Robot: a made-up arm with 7 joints.
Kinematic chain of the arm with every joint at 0, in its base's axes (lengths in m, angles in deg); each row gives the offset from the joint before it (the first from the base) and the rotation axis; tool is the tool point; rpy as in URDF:
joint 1: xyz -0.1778 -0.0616 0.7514 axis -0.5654 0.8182 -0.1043
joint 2: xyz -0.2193 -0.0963 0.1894 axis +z
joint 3: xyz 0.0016 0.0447 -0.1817 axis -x
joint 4: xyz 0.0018 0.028 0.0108 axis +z
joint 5: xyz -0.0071 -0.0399 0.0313 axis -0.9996 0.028 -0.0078
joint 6: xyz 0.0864 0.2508 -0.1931 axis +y
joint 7: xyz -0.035 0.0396 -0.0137 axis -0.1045 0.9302 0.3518
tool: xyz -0.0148 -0.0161 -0.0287 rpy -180 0 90
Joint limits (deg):
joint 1: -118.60..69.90
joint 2: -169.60..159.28
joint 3: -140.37..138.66
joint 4: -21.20..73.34
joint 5: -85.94..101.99
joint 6: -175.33..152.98
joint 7: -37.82..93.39
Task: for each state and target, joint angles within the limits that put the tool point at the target. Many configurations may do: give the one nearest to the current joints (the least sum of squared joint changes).
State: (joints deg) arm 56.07 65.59 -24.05 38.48 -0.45 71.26 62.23
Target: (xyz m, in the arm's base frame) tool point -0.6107 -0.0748 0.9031
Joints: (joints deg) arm 52.58 61.53 -0.56 39.06 28.98 67.91 62.26
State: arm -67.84 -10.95 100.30 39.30 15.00 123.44 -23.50
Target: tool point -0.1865 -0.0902 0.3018
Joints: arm -69.43 -14.41 108.43 47.74 13.52 122.07 -25.83
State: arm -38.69 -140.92 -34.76 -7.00 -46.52 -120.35 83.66
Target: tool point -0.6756 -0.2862 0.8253
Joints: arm -28.43 -159.69 -59.14 -21.20 -71.53 -124.48 73.96
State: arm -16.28 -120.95 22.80 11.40 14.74 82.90 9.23
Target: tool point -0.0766 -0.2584 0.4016
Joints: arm -53.80 -147.63 20.95 -8.48 -1.20 83.67 5.94
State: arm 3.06 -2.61 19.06 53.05 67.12 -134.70 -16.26
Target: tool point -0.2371 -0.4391 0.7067
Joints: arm 8.99 -23.43 38.23 35.86 95.84 -123.36 -11.93
